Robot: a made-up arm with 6 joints.
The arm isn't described. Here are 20 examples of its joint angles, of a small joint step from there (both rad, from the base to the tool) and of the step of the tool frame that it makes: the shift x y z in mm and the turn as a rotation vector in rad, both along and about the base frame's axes.
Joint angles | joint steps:
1: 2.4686 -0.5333 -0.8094 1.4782 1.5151 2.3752 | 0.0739 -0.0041 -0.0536 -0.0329 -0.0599 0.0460
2: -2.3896 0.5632 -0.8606 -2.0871 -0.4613 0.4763 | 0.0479 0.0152 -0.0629 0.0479 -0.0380 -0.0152
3: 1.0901 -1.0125 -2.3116 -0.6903 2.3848 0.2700 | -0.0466 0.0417 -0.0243 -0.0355 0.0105 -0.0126
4: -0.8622 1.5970 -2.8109 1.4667 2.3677 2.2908 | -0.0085 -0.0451 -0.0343 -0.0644 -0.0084 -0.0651
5: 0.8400 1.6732 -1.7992 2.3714 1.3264 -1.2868 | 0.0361 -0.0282 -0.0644 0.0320 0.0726 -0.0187
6: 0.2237 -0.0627 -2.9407 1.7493 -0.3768 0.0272 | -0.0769 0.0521 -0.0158 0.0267 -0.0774 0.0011
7: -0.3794 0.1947 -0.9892 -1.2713 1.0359 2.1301 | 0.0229 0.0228 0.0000 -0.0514 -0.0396 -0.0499
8: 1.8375 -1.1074 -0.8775 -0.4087 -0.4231 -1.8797 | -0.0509 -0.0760 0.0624 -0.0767 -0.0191 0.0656
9: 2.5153 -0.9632 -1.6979 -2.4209 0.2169 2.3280 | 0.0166 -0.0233 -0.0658 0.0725 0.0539 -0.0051
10: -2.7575 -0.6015 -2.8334 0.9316 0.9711 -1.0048 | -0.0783 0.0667 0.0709 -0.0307 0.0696 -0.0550
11: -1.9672 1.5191 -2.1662 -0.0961 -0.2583 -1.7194 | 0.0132 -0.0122 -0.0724 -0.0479 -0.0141 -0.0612
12: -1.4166 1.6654 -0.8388 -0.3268 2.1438 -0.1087 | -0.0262 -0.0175 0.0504 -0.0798 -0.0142 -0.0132
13: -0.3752 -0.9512 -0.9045 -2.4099 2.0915 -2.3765 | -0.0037 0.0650 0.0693 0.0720 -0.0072 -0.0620
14: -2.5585 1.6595 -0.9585 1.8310 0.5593 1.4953 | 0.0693 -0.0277 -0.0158 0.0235 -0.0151 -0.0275
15: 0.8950 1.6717 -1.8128 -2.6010 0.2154 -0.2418 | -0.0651 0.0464 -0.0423 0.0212 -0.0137 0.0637
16: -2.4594 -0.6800 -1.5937 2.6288 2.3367 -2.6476 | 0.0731 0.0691 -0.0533 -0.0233 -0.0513 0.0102
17: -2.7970 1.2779 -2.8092 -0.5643 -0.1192 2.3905 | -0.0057 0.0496 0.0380 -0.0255 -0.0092 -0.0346
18: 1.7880 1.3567 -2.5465 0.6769 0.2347 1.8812 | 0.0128 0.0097 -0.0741 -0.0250 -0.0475 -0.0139
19: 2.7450 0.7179 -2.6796 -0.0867 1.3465 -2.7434 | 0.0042 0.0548 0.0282 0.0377 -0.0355 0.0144
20: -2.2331 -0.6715 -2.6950 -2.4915 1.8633 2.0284 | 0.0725 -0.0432 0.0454 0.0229 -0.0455 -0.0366
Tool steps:
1: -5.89 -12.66 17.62 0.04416 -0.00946 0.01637
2: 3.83 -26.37 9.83 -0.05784 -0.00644 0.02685
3: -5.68 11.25 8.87 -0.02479 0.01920 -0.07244
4: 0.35 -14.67 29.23 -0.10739 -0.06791 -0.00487
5: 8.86 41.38 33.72 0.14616 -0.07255 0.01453
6: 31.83 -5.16 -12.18 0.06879 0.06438 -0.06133
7: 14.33 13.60 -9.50 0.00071 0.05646 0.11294
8: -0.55 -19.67 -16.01 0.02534 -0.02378 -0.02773
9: 47.54 -23.28 8.05 0.02253 0.14030 0.06181
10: -78.19 -49.42 17.82 0.11250 -0.11162 -0.15541
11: 1.81 -24.57 35.87 -0.06287 0.11131 0.08668
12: -10.66 0.90 9.09 0.03247 -0.06064 0.01061
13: 44.25 -26.54 -23.87 0.16517 0.12474 -0.01452
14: -9.02 -10.72 -2.92 -0.01917 0.05181 0.08079
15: 19.52 -19.48 -15.13 0.01267 0.02842 -0.14526
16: -13.66 -13.94 11.21 0.05033 -0.04097 0.03903
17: -10.14 -1.75 -52.27 0.08206 -0.05310 0.00072
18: -7.62 5.79 30.26 0.11109 -0.02141 0.00060
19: -23.24 2.23 -45.12 -0.05726 -0.02666 0.00744
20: -21.07 29.43 -0.79 0.05277 -0.02908 0.10429
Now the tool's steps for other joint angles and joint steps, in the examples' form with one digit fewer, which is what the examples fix.
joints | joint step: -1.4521 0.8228 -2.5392 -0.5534 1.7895 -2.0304 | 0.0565 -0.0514 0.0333 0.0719 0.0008 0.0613
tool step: 41.3 11.9 13.2 -0.0368 -0.0721 0.0137
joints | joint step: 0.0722 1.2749 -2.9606 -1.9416 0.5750 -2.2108 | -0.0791 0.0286 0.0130 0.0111 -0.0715 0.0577
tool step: 12.5 -53.4 -30.6 0.0518 0.0411 0.0036
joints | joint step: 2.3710 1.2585 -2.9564 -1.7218 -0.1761 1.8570 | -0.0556 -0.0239 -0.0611 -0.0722 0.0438 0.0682
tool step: 34.2 24.6 38.1 0.0574 0.0599 -0.1007
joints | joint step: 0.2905 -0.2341 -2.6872 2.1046 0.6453 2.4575 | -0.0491 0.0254 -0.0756 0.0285 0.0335 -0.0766
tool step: -11.5 -1.8 3.9 0.0185 -0.1067 -0.0796
